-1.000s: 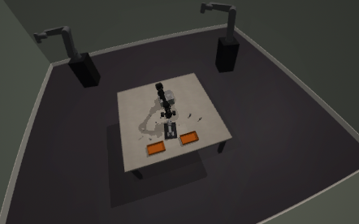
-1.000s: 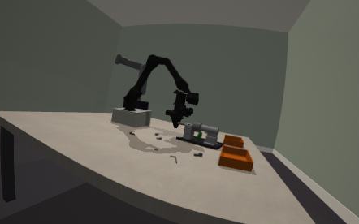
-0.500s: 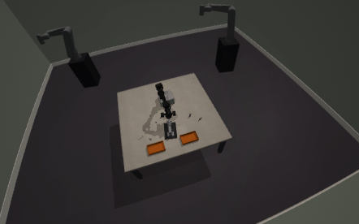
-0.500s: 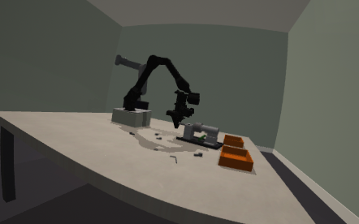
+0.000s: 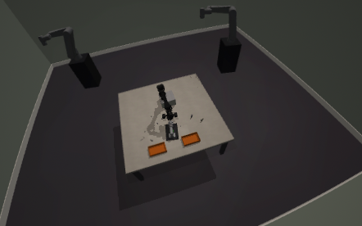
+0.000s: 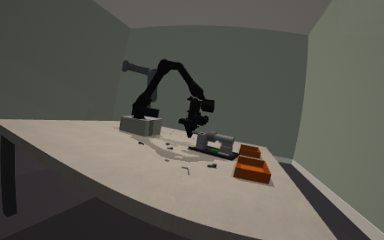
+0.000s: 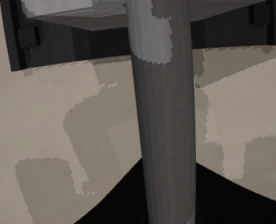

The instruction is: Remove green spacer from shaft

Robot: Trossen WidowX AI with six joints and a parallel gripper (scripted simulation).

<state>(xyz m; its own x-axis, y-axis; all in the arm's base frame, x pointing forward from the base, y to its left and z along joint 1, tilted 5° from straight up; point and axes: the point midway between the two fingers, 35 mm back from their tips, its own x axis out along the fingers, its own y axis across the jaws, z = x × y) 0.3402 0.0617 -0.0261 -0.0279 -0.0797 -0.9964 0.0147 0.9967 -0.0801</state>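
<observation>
Right now the grey shaft is 7 cm ahead of my gripper tip and 3 cm above it. Round my gripper tip: green spacer: 16 cm ahead, 3 cm below.
</observation>
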